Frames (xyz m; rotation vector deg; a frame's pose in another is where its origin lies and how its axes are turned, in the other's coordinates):
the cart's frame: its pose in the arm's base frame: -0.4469 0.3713 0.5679 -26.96 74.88 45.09
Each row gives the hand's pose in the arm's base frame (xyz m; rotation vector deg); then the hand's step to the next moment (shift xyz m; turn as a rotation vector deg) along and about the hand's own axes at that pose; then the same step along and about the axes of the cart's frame.
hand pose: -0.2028 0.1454 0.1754 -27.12 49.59 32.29
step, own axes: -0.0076 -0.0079 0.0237 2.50 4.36 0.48
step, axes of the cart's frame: -0.0177 -0.0043 0.0188 3.34 3.40 1.67
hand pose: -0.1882 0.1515 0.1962 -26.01 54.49 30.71
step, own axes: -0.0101 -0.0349 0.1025 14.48 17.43 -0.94
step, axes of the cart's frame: -0.0503 -0.0329 0.0906 18.31 12.32 5.25
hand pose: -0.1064 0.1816 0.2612 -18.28 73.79 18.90
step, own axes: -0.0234 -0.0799 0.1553 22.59 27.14 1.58
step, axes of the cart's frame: -0.0551 -0.1202 0.1165 28.29 18.11 11.01
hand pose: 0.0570 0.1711 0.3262 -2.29 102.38 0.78
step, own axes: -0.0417 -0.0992 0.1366 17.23 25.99 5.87
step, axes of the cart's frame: -0.0260 -0.1686 0.0337 24.22 14.04 14.94
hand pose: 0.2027 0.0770 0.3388 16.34 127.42 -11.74
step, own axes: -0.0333 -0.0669 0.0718 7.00 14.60 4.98
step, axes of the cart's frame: -0.0033 -0.0999 -0.0273 12.56 5.38 10.01
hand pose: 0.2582 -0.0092 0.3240 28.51 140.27 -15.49
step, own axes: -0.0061 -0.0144 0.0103 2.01 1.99 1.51
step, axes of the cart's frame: -0.0009 -0.0153 -0.0108 2.96 0.86 0.88
